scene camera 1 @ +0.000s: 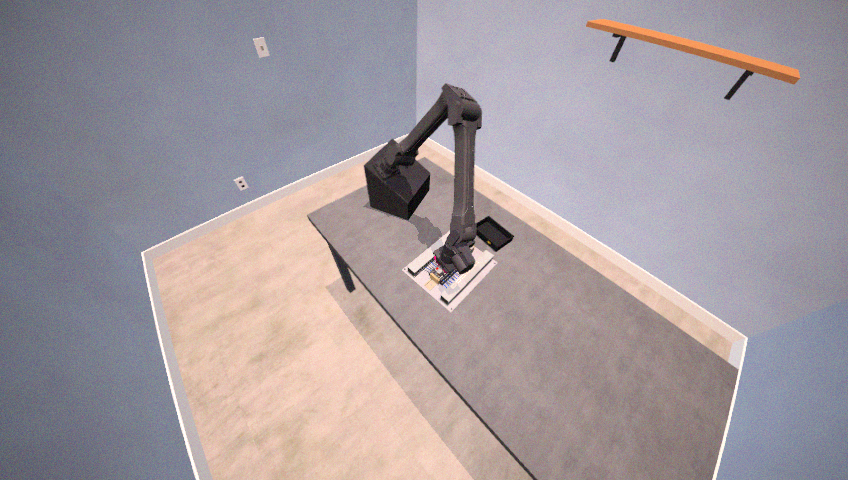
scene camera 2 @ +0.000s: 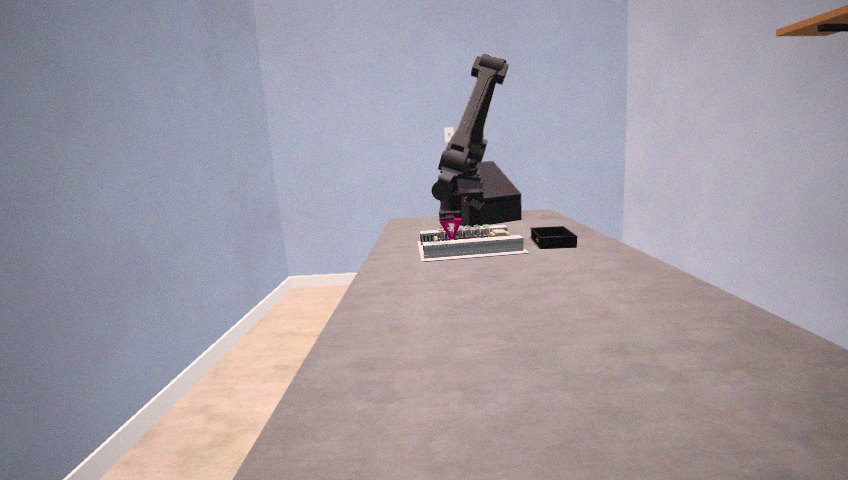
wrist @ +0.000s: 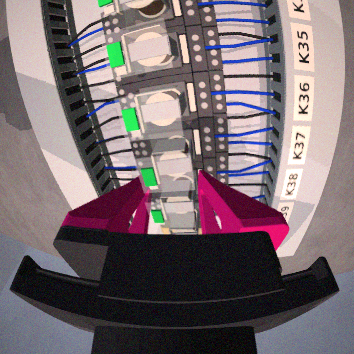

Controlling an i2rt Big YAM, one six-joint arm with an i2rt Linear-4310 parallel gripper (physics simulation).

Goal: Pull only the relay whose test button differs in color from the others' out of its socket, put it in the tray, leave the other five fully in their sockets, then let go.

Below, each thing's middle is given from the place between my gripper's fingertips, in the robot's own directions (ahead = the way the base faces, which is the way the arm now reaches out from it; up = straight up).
I see my gripper 5 cm to the right of the white panel (scene camera 1: 423, 277) and 3 cm above it.
